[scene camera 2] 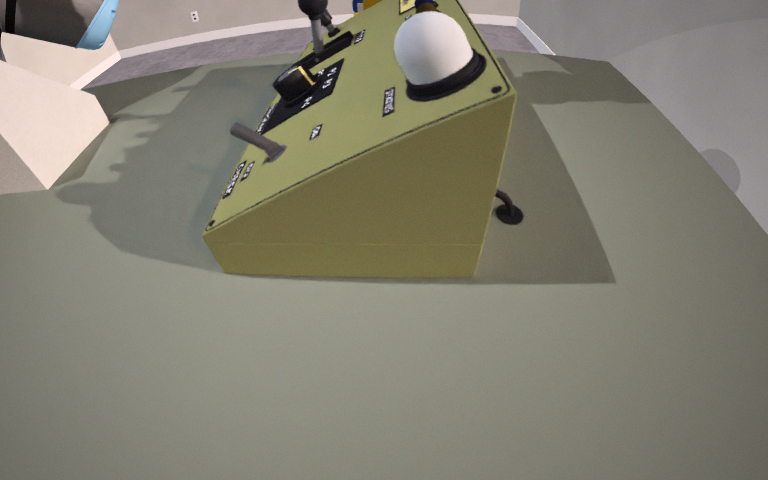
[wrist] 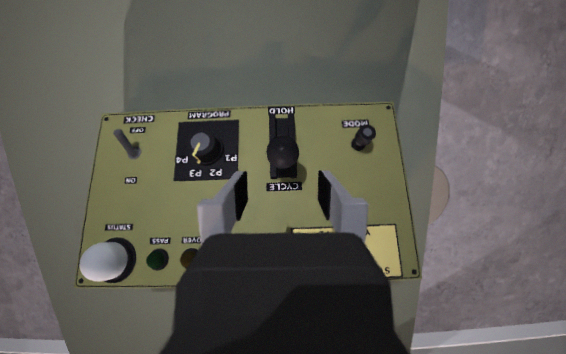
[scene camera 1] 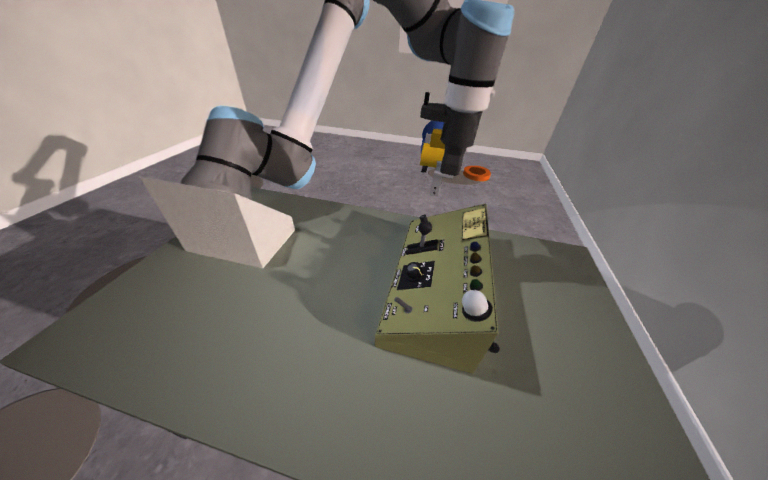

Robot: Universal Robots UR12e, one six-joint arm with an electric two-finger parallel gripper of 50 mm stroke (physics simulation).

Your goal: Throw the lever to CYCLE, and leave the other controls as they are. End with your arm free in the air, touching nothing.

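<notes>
The black ball-topped lever stands in its slot on the green sloped panel. It leans towards the CYCLE label; the slot's HOLD end shows uncovered in the wrist view. My gripper is open and empty, in the air above the panel and apart from the lever. The program knob has its yellow pointer towards the P3 and P4 side. The check toggle tilts to OFF. The mode switch leans slightly.
A white status dome and a row of small lamps, including a green one, sit along the panel's high side. A cable leaves the box's back. The pale robot pedestal stands left of the box.
</notes>
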